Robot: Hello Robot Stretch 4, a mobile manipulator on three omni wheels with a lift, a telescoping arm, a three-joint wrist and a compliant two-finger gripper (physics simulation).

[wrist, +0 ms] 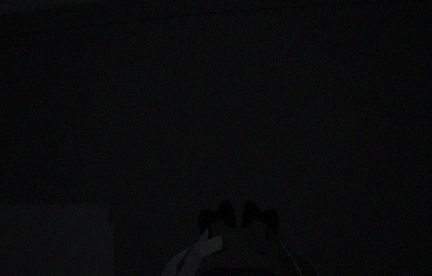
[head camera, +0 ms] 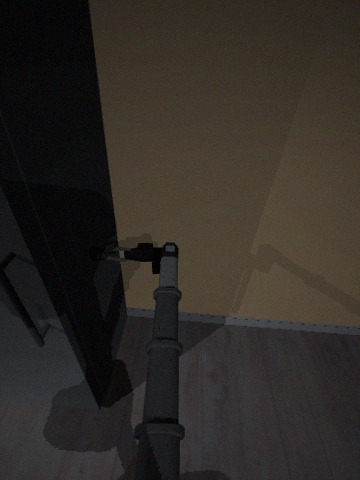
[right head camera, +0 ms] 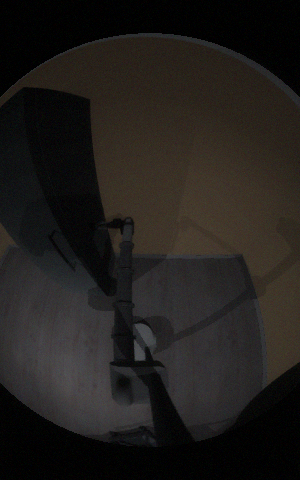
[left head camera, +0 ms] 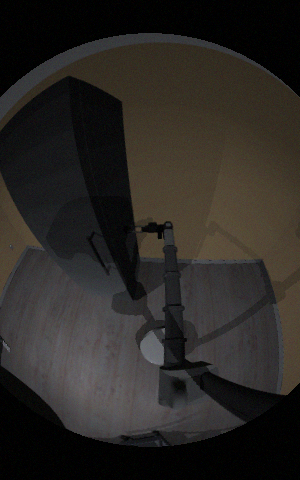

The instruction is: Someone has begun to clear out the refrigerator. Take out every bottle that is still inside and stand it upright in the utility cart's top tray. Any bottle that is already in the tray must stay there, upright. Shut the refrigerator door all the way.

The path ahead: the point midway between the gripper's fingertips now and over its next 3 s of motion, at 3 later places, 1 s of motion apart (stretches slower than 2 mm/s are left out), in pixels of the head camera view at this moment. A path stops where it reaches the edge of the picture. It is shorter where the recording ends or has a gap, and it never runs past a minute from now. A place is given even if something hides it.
My gripper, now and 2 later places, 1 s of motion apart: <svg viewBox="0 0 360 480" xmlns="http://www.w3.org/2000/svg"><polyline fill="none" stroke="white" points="89,254 108,255 104,340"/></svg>
